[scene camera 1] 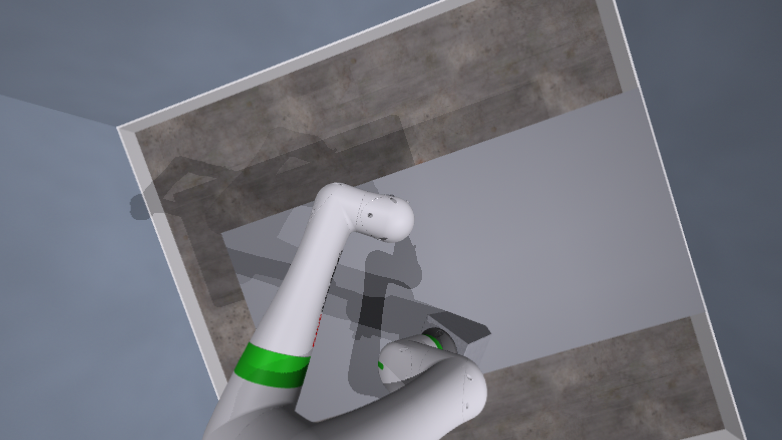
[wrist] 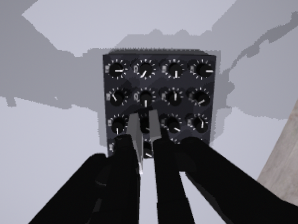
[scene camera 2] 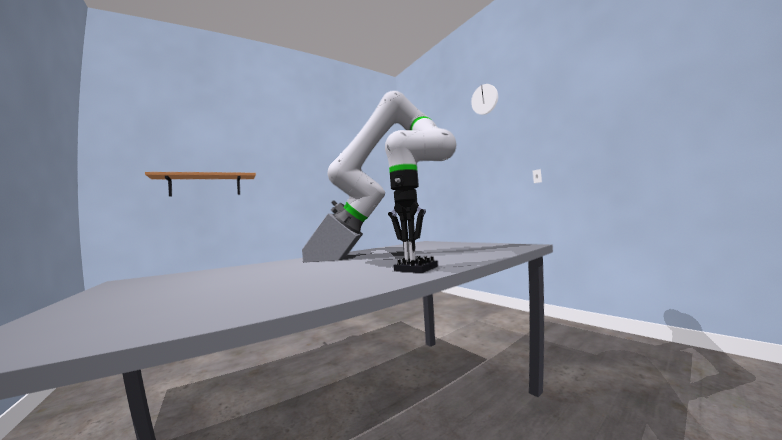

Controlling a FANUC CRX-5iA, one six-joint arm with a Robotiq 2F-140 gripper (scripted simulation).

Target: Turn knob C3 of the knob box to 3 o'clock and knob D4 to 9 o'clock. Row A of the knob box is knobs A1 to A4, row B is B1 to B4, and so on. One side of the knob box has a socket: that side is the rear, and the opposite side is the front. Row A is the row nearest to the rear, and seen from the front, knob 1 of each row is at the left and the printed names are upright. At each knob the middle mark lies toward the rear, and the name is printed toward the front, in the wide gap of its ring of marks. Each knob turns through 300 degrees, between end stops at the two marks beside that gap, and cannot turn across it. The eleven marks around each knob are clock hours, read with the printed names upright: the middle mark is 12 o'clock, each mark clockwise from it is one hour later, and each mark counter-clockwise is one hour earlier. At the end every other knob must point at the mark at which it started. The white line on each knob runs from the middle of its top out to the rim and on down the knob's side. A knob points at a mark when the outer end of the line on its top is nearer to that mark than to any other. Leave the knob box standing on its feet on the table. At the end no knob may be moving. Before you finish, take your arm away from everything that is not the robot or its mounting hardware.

Path:
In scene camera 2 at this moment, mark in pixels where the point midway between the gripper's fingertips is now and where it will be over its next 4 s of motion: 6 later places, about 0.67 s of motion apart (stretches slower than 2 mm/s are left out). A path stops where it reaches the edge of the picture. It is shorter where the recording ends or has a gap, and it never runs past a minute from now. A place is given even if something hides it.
My gripper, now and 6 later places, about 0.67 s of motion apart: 410, 261; 409, 251; 409, 248; 409, 247; 409, 246; 409, 244; 409, 243

